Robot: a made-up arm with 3 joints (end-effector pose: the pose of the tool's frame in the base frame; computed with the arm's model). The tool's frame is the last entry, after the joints. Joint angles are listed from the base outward.
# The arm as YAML. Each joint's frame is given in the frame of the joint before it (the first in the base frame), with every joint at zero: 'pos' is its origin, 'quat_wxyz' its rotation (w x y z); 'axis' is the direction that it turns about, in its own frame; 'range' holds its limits. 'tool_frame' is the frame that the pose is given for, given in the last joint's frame.
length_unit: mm
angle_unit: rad
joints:
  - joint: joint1
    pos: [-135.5, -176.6, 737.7]
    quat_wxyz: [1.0, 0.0, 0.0, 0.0]
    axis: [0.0, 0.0, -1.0]
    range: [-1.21, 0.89]
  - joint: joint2
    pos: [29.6, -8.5, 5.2]
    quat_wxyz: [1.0, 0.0, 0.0, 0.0]
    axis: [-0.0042, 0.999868, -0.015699]
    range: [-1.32, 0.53]
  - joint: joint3
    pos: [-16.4, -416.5, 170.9]
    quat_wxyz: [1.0, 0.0, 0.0, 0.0]
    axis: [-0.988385, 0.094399, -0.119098]
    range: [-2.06, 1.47]
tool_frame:
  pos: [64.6, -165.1, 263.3]
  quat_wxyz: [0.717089, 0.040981, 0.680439, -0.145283]
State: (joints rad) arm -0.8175 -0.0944 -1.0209
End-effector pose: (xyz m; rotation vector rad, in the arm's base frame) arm 0.4519 -0.6197 0.9289 0.1676 1.6495 1.2225
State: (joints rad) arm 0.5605 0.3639 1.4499
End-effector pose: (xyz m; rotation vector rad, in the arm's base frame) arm -0.0346 -0.4805 1.0563 -0.8951 1.7886 -1.7090
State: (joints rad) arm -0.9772 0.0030 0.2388
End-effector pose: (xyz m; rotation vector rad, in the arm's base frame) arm 0.3462 -0.4031 1.2070 -0.7585 1.2579 0.2726
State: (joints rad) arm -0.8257 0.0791 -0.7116
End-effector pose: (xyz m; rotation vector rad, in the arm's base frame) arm 0.4635 -0.5854 1.0088 -0.0784 1.7499 0.8803
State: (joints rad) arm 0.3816 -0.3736 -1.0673
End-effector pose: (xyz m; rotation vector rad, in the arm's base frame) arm -0.3752 -0.8685 0.9226 0.8483 0.9284 0.3887
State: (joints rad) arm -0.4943 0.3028 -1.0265
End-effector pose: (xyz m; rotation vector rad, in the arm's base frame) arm 0.3369 -0.7533 0.8959 0.4801 1.9373 0.7732
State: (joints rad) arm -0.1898 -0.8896 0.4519
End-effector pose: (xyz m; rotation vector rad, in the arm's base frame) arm -0.3423 -0.6929 1.0876 0.0212 0.5895 -0.4789
